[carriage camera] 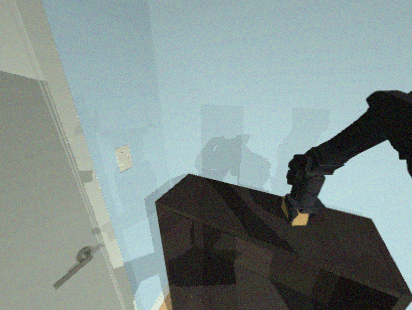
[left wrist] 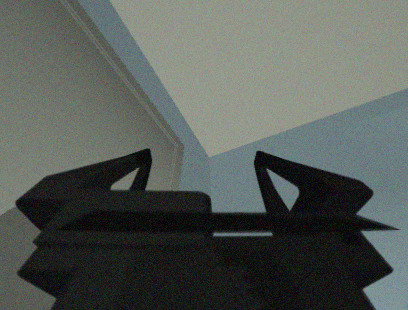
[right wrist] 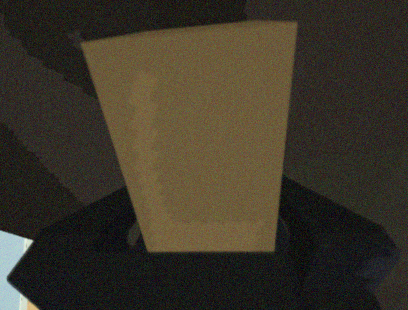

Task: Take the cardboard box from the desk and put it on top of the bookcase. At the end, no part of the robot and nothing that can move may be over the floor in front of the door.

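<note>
The cardboard box is tan and held upright between the fingers of my right gripper, which is shut on it. The box is at the dark top of the bookcase, near its back edge in the carriage view. Whether its underside touches the top is hidden. My left gripper is open and empty, with its fingers wide apart, in front of wall and ceiling. The desk does not show in these views.
A grey door with a lever handle stands at the left. A light switch plate is on the blue wall between door and bookcase. The floor in front of the door does not show.
</note>
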